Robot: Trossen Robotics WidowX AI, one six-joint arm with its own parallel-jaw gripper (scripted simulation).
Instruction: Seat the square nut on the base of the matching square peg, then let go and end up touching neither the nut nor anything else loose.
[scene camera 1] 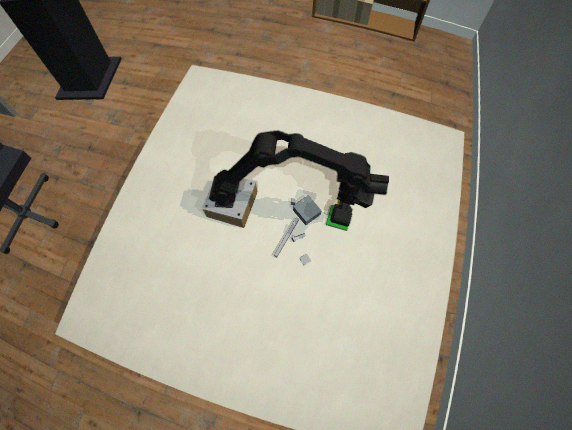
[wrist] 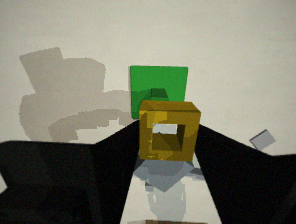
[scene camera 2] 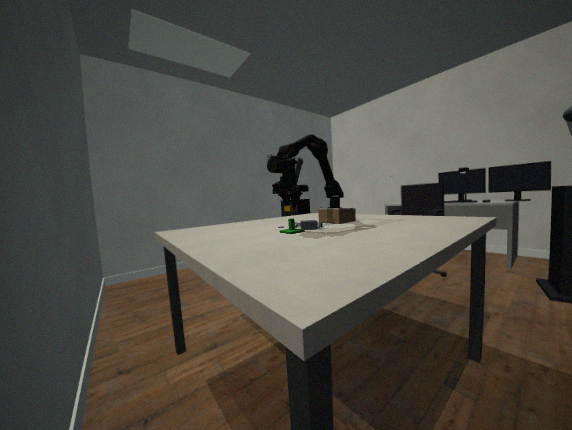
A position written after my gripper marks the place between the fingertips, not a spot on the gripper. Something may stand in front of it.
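You can find my gripper [scene camera 1: 342,207] here, and the wrist view has my gripper [wrist: 165,126] as well.
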